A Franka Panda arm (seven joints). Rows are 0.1 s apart.
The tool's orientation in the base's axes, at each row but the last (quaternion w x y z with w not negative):
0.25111, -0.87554, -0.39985, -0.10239
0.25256, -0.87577, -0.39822, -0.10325
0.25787, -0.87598, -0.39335, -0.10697
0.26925, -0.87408, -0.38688, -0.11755
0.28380, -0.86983, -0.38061, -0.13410
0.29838, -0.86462, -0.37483, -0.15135
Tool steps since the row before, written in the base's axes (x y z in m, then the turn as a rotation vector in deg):
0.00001, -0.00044, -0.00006, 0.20, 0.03, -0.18
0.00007, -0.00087, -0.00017, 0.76, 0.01, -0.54
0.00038, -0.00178, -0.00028, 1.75, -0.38, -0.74
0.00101, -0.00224, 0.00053, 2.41, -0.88, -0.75
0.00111, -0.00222, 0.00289, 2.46, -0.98, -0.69
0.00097, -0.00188, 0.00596, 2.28, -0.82, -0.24
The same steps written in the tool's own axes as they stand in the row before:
-0.00030, 0.00027, -0.00018, 0.08, 0.20, 0.16
-0.00058, 0.00060, -0.00031, 0.30, 0.76, 0.45
-0.00098, 0.00138, -0.00072, 0.64, 1.79, 0.39
-0.00047, 0.00179, -0.00170, 0.77, 2.56, 0.12
0.00075, 0.00091, -0.00362, 0.77, 2.62, 0.01
0.00250, -0.00067, -0.00577, 0.96, 2.22, -0.24

